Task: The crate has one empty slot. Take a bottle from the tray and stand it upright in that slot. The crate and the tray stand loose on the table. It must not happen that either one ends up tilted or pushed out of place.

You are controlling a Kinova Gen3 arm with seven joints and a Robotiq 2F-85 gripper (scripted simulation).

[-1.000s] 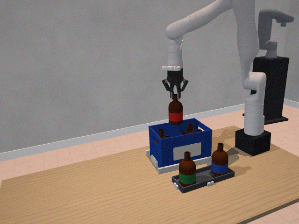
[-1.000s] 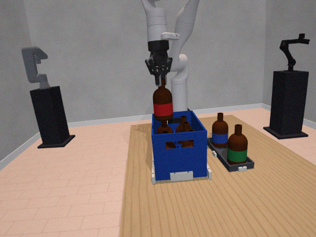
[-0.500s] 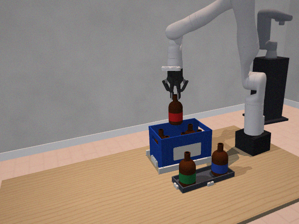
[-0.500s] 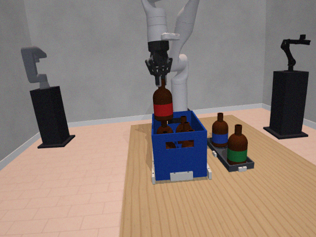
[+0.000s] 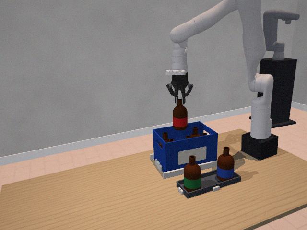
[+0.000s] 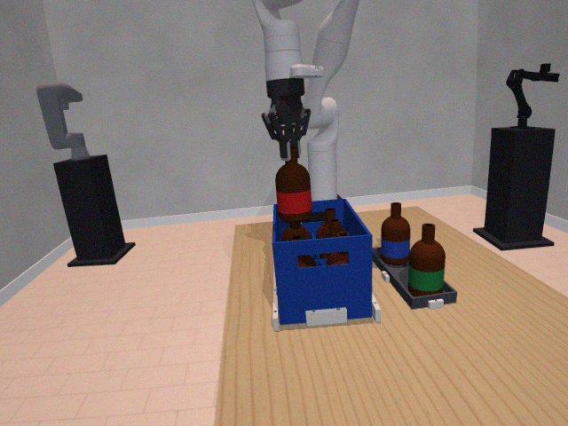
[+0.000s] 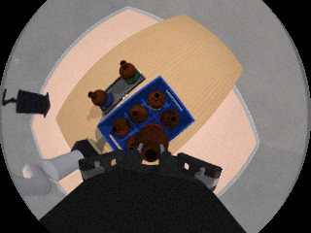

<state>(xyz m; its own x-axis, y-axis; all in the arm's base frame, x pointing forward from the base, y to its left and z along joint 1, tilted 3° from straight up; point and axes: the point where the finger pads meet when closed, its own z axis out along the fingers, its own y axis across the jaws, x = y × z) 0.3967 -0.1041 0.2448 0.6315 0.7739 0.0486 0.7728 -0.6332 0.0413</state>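
Now: hand 70 mm above the red-banded bottle. The rest, counted from my hand: dark tray (20 mm behind, 260 mm to the left, 310 mm below); then blue crate (40 mm to the left, 240 mm below).
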